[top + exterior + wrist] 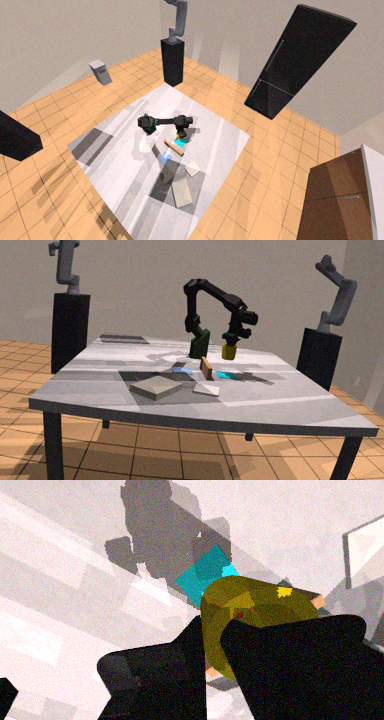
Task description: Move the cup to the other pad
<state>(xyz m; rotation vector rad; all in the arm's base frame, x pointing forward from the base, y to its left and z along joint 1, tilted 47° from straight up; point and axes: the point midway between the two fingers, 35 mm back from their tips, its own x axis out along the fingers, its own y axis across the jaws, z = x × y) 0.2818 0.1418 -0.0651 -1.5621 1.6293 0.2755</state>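
Right now the cyan pad is 3 cm ahead of my gripper tip and 12 cm below it. Round my gripper tip: wooden bar: 4 cm ahead, 11 cm to the right, 10 cm below; small white tile: 29 cm ahead, 12 cm to the right, 11 cm below; yellow cup: 2 cm ahead, 1 cm to the right.
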